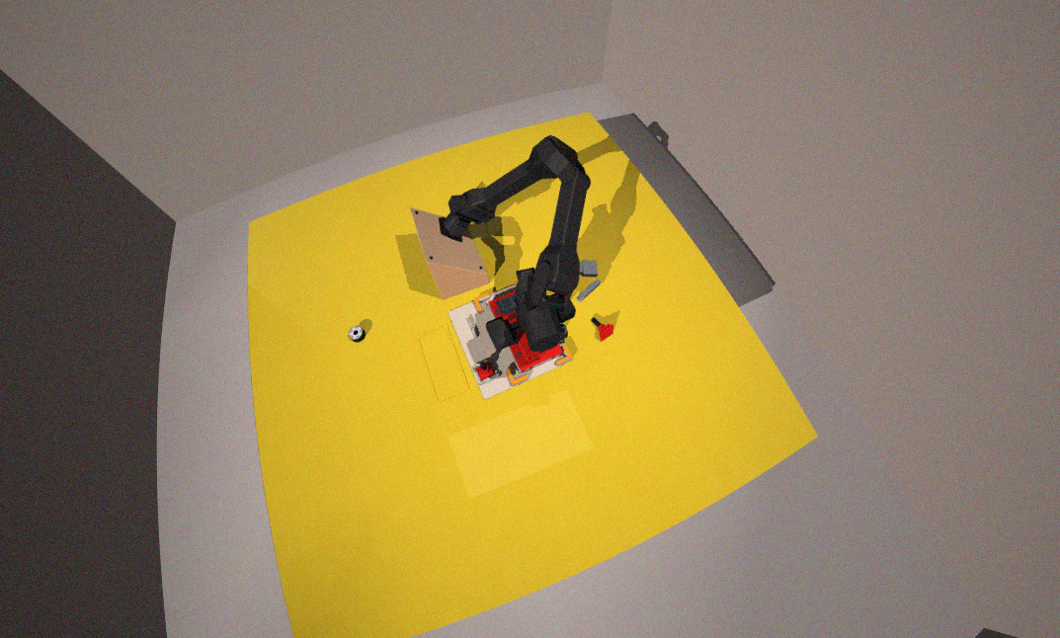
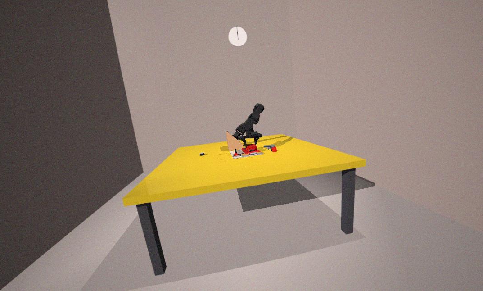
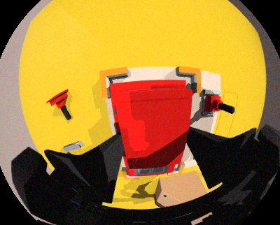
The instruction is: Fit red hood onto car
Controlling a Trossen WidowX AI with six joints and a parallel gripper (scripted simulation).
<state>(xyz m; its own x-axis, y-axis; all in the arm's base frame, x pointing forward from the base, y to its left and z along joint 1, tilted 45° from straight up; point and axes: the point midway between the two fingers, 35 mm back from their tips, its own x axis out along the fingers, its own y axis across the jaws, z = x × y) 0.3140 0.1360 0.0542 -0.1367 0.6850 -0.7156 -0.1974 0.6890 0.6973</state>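
The grey engine block lies 3 cm below my gripper tip. The rest, counted from my gripper tip: silver-black wheel: 43 cm to the right, 13 cm behind, 4 cm below; then red hood: 1 cm above; then pale jig plate: 4 cm to the right, 4 cm below, 3 cm behind.
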